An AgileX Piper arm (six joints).
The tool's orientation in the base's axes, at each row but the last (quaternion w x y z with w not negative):
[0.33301, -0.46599, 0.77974, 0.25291]
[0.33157, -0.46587, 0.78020, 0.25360]
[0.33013, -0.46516, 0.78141, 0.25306]
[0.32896, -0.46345, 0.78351, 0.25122]
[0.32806, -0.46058, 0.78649, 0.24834]
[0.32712, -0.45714, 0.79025, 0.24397]
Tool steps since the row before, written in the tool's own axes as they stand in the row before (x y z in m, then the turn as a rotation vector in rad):
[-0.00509, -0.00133, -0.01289, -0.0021, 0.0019, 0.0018]
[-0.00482, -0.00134, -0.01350, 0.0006, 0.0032, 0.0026]
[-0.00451, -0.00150, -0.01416, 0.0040, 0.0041, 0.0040]
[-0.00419, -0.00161, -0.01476, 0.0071, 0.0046, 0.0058]
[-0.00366, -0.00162, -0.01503, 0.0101, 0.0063, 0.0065]
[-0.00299, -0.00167, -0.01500, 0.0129, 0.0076, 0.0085]
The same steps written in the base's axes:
[-0.00071, -0.00683, 0.01211, -0.0005, 0.0033, 0.0006]
[-0.00093, -0.00741, 0.01231, -0.0023, 0.0029, -0.0019]
[-0.00106, -0.00808, 0.01252, -0.0039, 0.0024, -0.0053]
[-0.00125, -0.00868, 0.01270, -0.0050, 0.0021, -0.0087]
[-0.00156, -0.00909, 0.01252, -0.0074, 0.0017, -0.0113]
[-0.00184, -0.00936, 0.01207, -0.0090, 0.0021, -0.0146]

